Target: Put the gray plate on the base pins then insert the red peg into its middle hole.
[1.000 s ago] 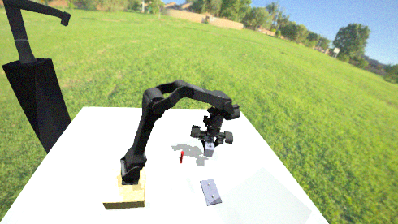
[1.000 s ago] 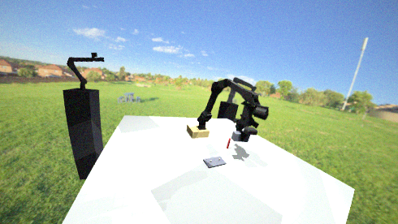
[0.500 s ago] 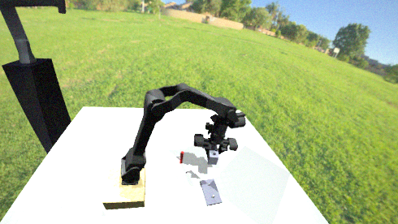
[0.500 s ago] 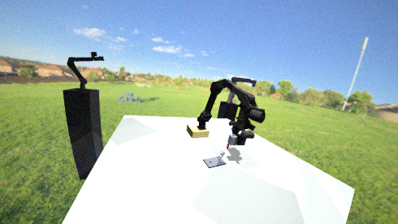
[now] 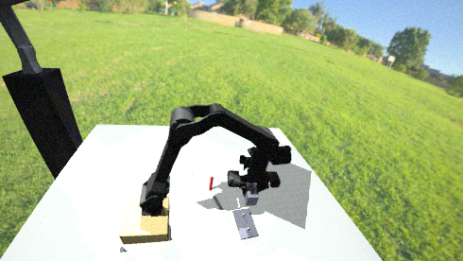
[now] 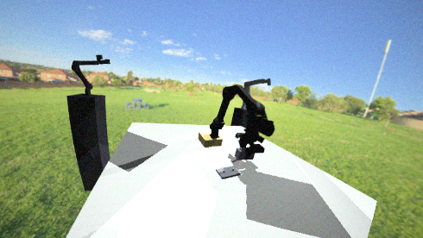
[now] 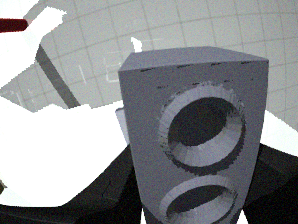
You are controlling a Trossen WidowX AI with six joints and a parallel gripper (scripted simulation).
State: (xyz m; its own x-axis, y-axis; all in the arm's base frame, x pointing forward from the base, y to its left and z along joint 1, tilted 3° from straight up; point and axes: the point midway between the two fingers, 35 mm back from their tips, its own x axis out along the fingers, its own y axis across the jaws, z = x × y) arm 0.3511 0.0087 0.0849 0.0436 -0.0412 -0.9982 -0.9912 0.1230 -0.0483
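My gripper tip is 9 cm above the gray base, 7 cm to the left of it and 1 cm past it. Round my gripper tip: gray plate 3 cm above; red peg 13 cm behind, 11 cm to the left, 6 cm below.
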